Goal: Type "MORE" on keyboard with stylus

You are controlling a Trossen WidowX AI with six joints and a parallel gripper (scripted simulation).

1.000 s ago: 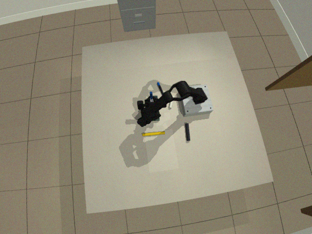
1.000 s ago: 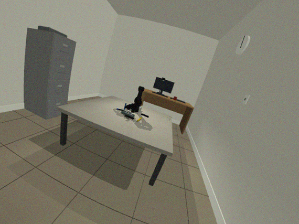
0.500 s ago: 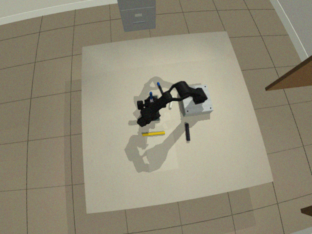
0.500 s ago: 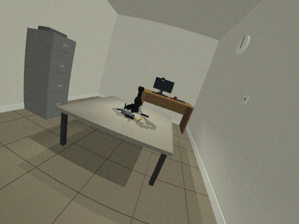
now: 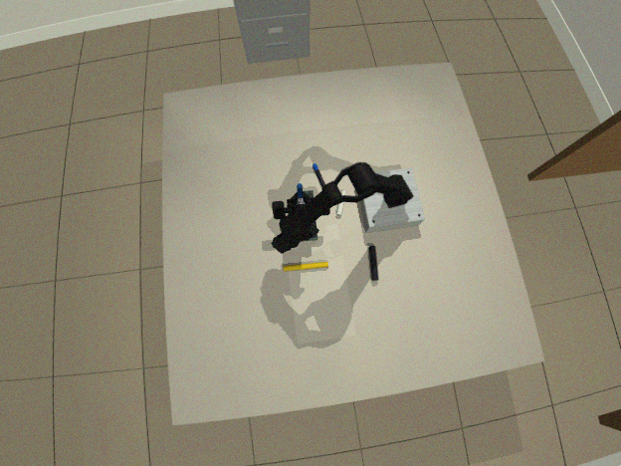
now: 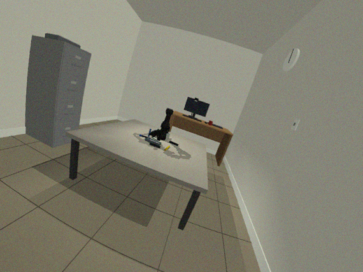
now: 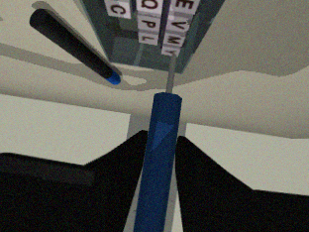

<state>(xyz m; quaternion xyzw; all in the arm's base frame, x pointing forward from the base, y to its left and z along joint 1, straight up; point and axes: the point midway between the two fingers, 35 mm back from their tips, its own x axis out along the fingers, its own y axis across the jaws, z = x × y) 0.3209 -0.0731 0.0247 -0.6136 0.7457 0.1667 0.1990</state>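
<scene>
Now: gripper tip 24 cm to the right of the yellow pencil, 7 cm above it and 5 cm short of it. Also, from my gripper tip: stylus 1 cm below; then grey stylus tip 5 cm below; then white cylinder 14 cm behind, 7 cm below, 5 cm to the left.
</scene>
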